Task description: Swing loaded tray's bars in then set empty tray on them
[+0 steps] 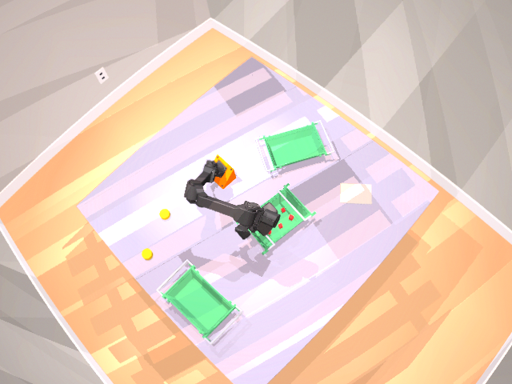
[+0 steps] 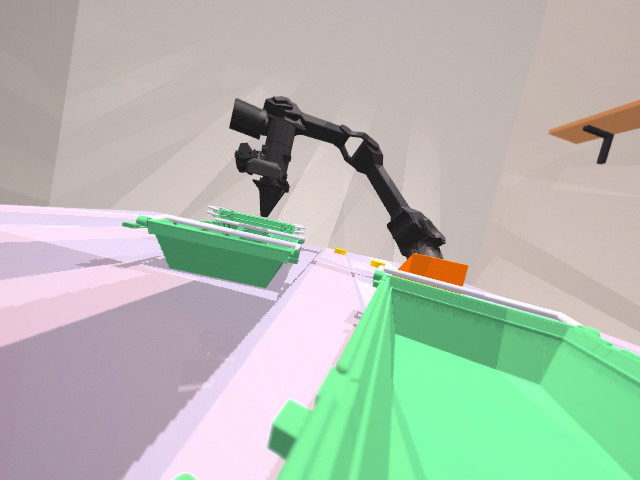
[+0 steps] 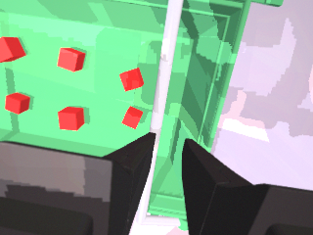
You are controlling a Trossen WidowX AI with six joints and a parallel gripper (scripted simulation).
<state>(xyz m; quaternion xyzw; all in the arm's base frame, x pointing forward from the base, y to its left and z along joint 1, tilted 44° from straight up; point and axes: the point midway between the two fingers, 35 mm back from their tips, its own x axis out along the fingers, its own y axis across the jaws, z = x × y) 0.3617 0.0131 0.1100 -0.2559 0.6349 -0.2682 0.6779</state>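
Right now my gripper tip is 220 mm past the tray, 410 mm to the right of it and 40 mm above it. From my gripper tip the other things lie so: pale patch 150 mm ahead, 470 mm to the left, 90 mm below.
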